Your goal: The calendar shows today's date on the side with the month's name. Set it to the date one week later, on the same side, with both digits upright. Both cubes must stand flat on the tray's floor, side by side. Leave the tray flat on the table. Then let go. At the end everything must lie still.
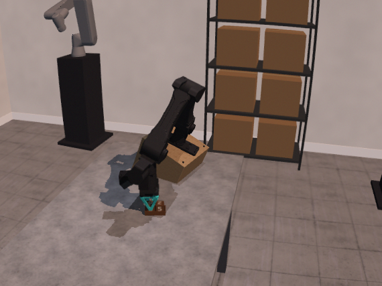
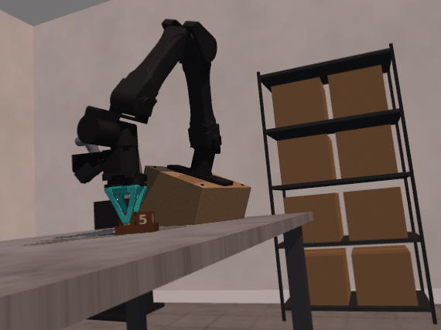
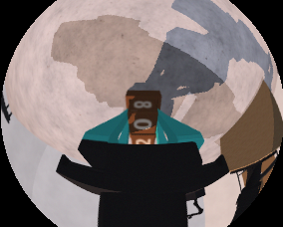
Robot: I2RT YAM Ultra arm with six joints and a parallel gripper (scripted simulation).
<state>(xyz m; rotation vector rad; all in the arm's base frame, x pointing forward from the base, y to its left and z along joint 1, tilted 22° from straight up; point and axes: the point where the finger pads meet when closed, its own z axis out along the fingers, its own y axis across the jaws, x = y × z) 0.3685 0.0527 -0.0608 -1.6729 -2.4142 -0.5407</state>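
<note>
My gripper is now right at the brown cube. The rest, counted from my hand: brown calendar tray 1 cm behind, 2 cm to the left, 2 cm below.
</note>
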